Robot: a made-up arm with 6 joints.
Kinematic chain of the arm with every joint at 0, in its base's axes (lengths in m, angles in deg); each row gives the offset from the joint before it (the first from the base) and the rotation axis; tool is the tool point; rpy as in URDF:
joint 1: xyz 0 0 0.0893 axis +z
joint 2: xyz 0 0 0 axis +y
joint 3: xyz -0.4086 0 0.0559 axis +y
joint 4: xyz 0.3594 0 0.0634 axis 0.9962 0 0.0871
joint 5: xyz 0 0 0 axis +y
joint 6: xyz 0.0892 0 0.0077 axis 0.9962 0 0.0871
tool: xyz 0 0 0 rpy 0 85 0
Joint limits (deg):
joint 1: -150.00..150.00
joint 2: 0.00..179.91
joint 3: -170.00..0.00
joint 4: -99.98..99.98
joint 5: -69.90..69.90
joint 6: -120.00..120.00
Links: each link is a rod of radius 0.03 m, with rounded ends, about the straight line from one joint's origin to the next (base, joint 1, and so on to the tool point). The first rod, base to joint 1, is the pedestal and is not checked.
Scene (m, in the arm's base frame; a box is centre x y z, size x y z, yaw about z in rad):
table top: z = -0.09
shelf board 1: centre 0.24 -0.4 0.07 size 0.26 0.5 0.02 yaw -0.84
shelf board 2: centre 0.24 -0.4 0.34 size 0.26 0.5 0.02 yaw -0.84
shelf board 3: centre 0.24 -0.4 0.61 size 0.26 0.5 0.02 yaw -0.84
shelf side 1: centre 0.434 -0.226 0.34 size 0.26 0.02 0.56 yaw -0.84
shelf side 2: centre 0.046 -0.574 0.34 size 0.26 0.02 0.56 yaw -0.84
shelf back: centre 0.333 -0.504 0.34 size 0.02 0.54 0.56 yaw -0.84
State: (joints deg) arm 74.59 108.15 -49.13 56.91 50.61 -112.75
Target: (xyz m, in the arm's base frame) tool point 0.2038 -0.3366 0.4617
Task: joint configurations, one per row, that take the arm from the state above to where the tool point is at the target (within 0.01 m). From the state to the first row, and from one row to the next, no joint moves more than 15 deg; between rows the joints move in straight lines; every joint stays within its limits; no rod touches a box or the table.
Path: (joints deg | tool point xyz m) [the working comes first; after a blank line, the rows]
Joints at the target: -63.70 75.69 -65.75 47.04 30.72 -112.75
Straight joint move there: touches shelf board 2, shelf side 1.

1: 60.98 101.30 -48.82 56.59 49.23 -111.35 | 0.1523 0.3912 0.1643
2: 47.38 94.46 -48.51 56.27 47.86 -109.95 | 0.2329 0.3348 0.2109
3: 33.77 87.61 -48.20 55.95 46.48 -108.55 | 0.2918 0.2599 0.2559
4: 20.16 80.77 -47.89 55.64 45.10 -107.16 | 0.3245 0.1750 0.2985
5: 6.55 73.92 -47.58 55.32 43.73 -105.76 | 0.3301 0.0892 0.3384
6: -7.09 70.18 -47.89 53.34 42.10 -106.92 | 0.3268 0.0079 0.3610
7: -20.73 66.45 -48.20 51.36 40.48 -108.09 | 0.3033 -0.0662 0.3829
8: -34.37 62.71 -48.51 49.38 38.85 -109.25 | 0.2628 -0.1280 0.4041
9: -48.01 58.98 -48.82 47.40 37.22 -110.42 | 0.2103 -0.1739 0.4243
10: -61.65 55.24 -49.12 45.42 35.60 -111.58 | 0.1510 -0.2016 0.4435
11: -75.30 51.50 -49.43 43.44 33.97 -112.75 | 0.0909 -0.2106 0.4617
12: -69.50 63.60 -57.59 45.24 32.34 -112.75 | 0.1396 -0.2760 0.4705
13: -63.70 75.69 -65.75 47.04 30.72 -112.75 | 0.2038 -0.3366 0.4617

